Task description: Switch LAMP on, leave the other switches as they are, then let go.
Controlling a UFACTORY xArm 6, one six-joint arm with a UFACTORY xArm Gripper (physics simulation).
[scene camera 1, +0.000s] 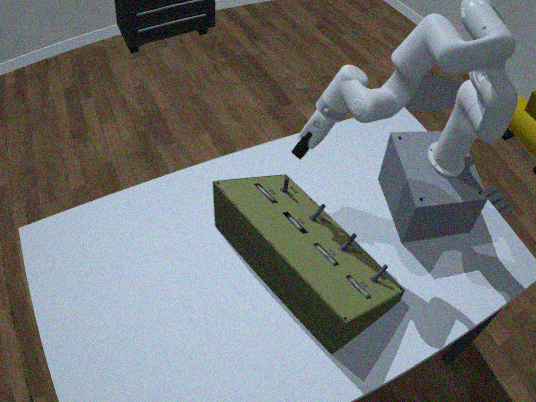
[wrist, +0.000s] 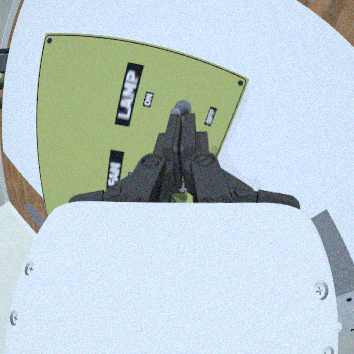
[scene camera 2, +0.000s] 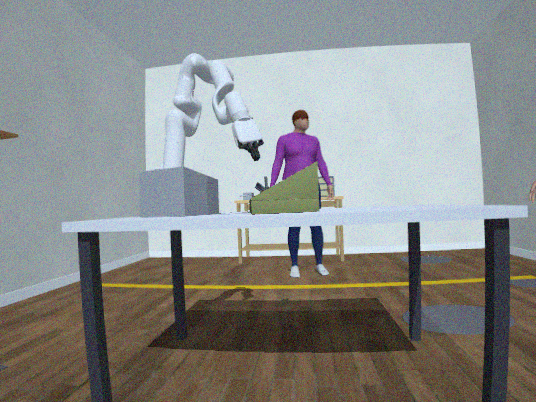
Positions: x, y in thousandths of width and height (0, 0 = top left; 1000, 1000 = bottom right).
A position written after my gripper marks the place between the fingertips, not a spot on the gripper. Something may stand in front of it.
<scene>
my gripper: scene camera 1 553, 384; wrist 521, 374; scene camera 2 480, 397
</scene>
